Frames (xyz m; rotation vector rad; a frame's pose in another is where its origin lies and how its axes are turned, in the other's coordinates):
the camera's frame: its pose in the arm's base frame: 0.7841 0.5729 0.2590 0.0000 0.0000 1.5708
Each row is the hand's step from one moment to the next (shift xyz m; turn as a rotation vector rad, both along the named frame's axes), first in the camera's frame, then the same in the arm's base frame.
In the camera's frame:
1: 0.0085 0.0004 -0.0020 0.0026 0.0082 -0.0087
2: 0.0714 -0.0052 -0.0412 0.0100 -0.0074 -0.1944
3: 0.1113 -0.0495 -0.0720 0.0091 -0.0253 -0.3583
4: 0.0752 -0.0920 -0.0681 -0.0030 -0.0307 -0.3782
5: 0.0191 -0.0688 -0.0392 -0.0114 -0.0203 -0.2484
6: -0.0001 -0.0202 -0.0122 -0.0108 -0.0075 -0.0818
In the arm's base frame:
1: -0.0004 0.0085 -0.0020 -0.0082 0.0026 -0.0087
2: 0.0052 0.0714 -0.0412 0.0074 0.0100 -0.1944
3: 0.0495 0.1113 -0.0720 0.0253 0.0091 -0.3583
4: 0.0920 0.0752 -0.0681 0.0307 -0.0030 -0.3782
5: 0.0688 0.0191 -0.0392 0.0203 -0.0114 -0.2484
6: 0.0202 -0.0001 -0.0122 0.0075 -0.0108 -0.0818

